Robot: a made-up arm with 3 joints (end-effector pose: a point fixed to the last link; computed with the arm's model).
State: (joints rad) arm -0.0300 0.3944 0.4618
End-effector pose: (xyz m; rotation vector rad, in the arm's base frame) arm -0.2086 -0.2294 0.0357 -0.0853 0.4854 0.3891
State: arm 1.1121 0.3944 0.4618
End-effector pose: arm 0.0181 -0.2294 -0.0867 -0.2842 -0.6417 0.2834
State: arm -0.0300 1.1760 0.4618
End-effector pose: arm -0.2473 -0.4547 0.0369 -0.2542 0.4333 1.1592
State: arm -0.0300 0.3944 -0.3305
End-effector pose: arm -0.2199 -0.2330 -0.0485 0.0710 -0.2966 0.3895
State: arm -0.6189 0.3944 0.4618
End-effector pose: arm -0.2375 -0.2294 0.1710 0.0325 1.0661 0.4128
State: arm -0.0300 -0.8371 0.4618
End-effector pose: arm 0.1113 -0.0963 0.0261 0.1811 0.4625 -0.8256
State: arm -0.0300 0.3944 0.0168
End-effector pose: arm -0.2226 -0.2346 -0.0105 0.0026 0.0462 0.3944
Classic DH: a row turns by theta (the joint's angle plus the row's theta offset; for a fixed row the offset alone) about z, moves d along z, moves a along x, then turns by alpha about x. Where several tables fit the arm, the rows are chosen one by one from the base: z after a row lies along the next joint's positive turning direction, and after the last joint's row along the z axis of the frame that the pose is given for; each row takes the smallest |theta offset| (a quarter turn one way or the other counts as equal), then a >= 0, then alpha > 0; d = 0 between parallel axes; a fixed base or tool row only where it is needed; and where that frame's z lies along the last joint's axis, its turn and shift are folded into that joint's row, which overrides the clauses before.
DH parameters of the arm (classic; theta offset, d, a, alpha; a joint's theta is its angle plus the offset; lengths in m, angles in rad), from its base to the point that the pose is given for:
base (fixed): 0 0.151 0 1.5708
joint 1: 0 0.389 0.049 -1.5708
joint 2: 0 -0.175 -0.077 -1.5708
joint 3: 0 0.245 -0.11 1.5708
tool (fixed): 0 0.005 0 0

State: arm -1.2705 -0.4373 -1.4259
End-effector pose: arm -0.2515 -0.1256 0.0060 -0.4269 -0.1529 -0.0966
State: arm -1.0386 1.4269 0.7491
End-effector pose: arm -0.1925 -0.5064 0.2878 0.2310 1.4420 1.5844
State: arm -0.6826 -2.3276 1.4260
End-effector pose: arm 0.1818 -0.4933 -0.0811 0.9346 0.9645 -2.3975
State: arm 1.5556 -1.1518 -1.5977
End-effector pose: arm 0.2887 -0.2171 0.3873 0.0359 2.6266 1.7052
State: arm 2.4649 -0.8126 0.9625
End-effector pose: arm -0.0528 -0.1220 0.2985 0.8812 -1.4123 0.1268
